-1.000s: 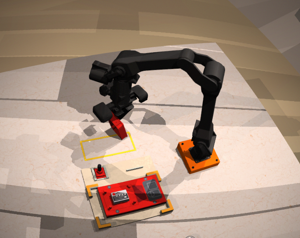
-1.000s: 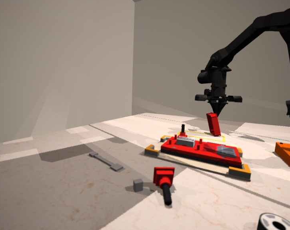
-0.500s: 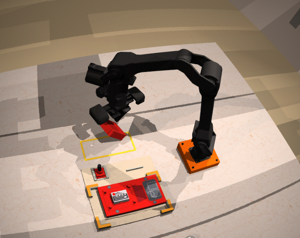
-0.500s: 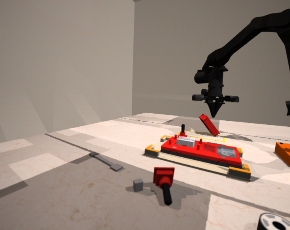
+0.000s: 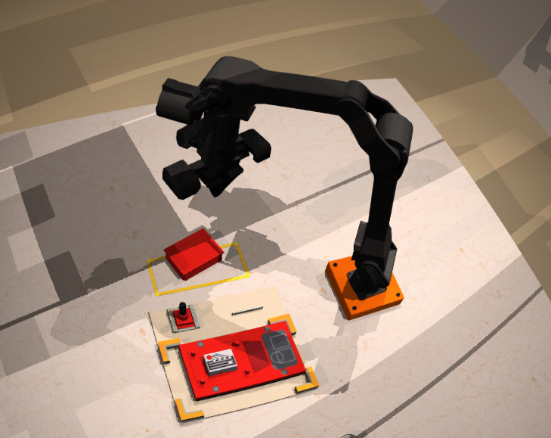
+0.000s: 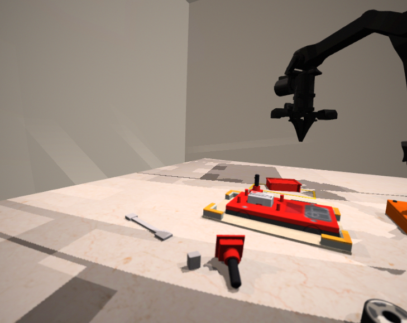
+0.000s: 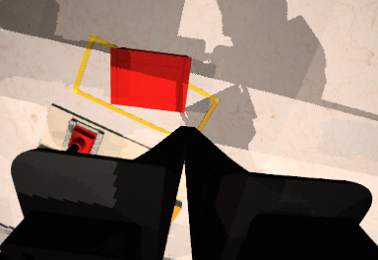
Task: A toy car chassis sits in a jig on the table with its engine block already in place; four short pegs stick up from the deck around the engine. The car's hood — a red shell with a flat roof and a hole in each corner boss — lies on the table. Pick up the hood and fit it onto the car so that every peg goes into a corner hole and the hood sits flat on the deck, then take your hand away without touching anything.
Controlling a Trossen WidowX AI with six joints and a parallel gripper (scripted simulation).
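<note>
The red hood is 140 mm below my gripper tip, 40 mm ahead of it and 20 mm to the left of it. Also, from my gripper tip: grey bar (420 mm to the left, 250 mm ahead, 150 mm below); grey engine block (260 mm to the left, 130 mm below, 80 mm ahead); jig (240 mm to the left, 140 mm below, 60 mm ahead).
</note>
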